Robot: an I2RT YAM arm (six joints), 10 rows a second.
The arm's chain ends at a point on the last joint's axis. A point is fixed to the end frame.
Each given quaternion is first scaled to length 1.
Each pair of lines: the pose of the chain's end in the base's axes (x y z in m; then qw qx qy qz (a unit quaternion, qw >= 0)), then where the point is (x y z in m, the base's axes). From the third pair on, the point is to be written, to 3 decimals.
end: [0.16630 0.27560 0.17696 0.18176 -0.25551 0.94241 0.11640]
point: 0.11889 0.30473 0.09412
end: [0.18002 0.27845 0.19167 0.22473 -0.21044 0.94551 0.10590]
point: 0.14213 0.31338 0.10620
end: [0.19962 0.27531 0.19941 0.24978 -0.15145 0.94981 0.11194]
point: 0.169 0.318 0.115
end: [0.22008 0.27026 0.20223 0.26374 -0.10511 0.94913 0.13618]
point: 0.194 0.322 0.121
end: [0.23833 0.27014 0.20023 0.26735 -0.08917 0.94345 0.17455]
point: 0.212 0.328 0.123
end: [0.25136 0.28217 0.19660 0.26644 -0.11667 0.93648 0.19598]
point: 0.222 0.341 0.121
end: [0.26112 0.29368 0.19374 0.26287 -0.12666 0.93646 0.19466]
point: 0.231 0.351 0.118
